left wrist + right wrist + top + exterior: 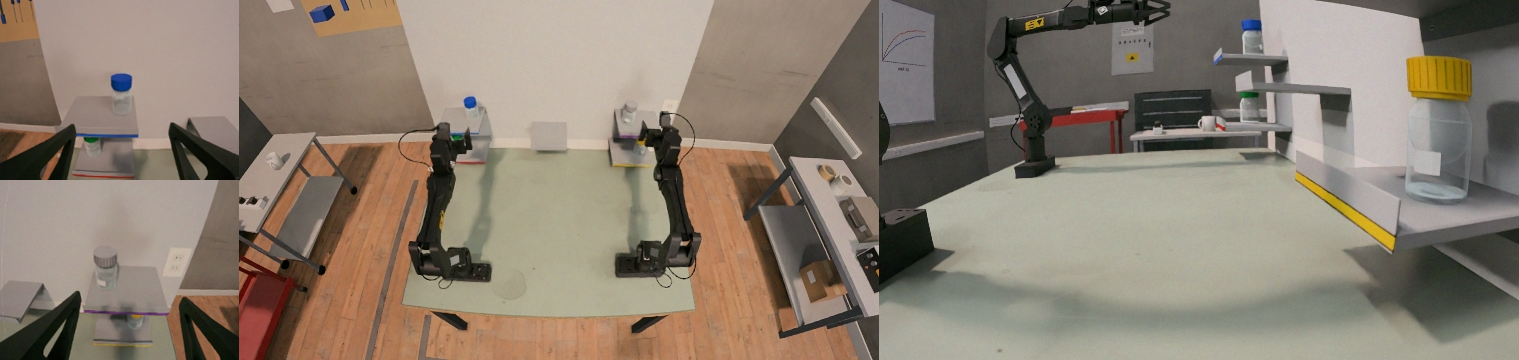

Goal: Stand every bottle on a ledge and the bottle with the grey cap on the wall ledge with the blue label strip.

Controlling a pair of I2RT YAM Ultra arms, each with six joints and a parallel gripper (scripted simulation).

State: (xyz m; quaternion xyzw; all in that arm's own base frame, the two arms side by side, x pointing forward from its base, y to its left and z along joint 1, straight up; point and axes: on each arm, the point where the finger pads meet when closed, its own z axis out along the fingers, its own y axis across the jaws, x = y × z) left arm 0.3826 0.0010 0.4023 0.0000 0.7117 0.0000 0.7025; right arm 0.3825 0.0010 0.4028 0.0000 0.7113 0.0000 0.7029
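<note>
Right now my right hand is 20 cm short of the grey-capped bottle, 4 cm to the right of it and 12 cm above it. The rest, counted from my right hand: yellow-capped bottle: 19 cm ahead, 6 cm to the right, 31 cm below; blue-capped bottle: 23 cm ahead, 72 cm to the left, 12 cm below; yellow strip: 11 cm ahead, 1 cm to the right, 36 cm below.
</note>
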